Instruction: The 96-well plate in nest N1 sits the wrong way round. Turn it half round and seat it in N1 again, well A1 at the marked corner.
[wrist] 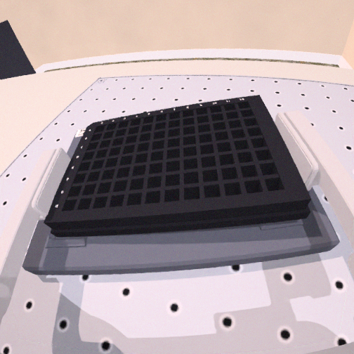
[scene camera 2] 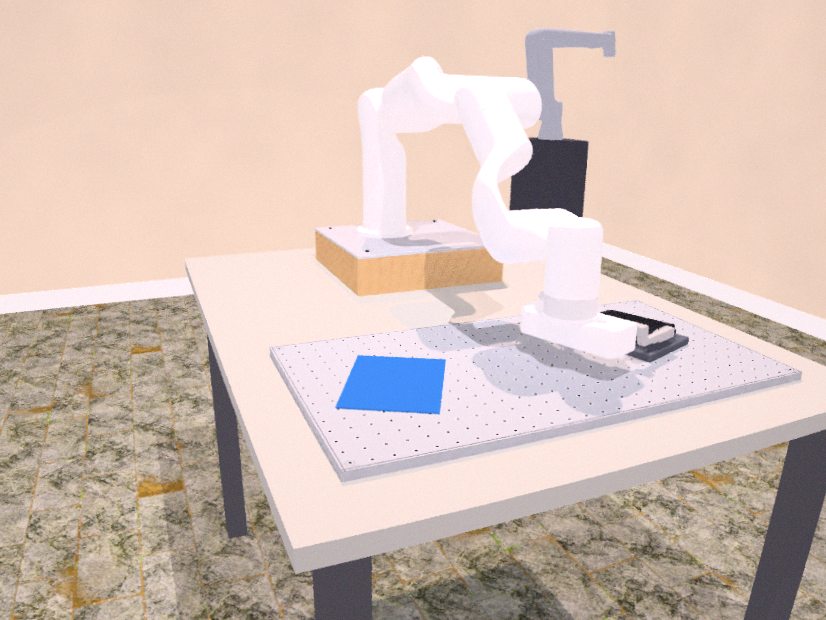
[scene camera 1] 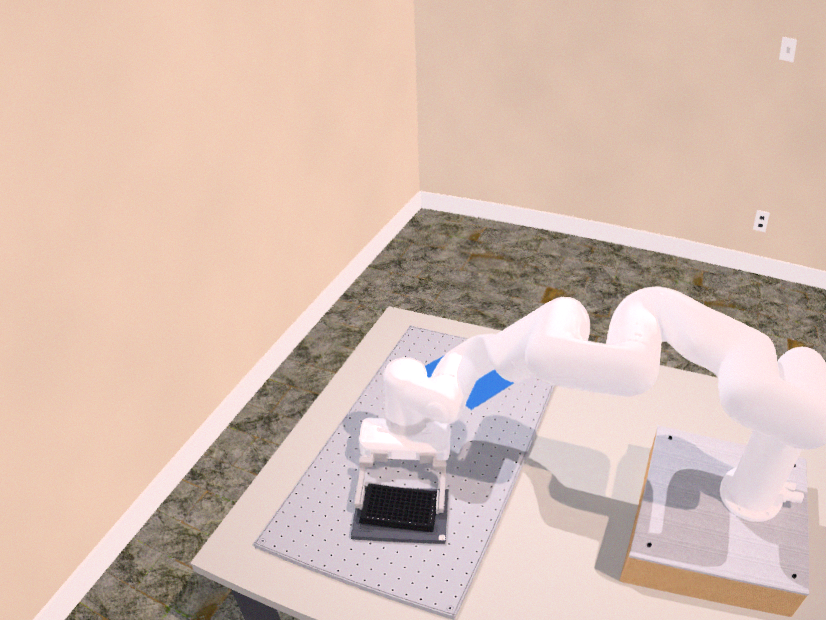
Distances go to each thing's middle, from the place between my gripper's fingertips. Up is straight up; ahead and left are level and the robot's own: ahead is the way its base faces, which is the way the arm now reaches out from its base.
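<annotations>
Positions relative to my hand: black 96-well plate [scene camera 1: 413,509], 10 mm to the right of it and 10 mm below it; dark grey nest [scene camera 1: 380,533], 10 mm to the right of it and 20 mm below it; blue square [scene camera 2: 396,384], 410 mm to the right of it and 30 mm below it.
</annotations>
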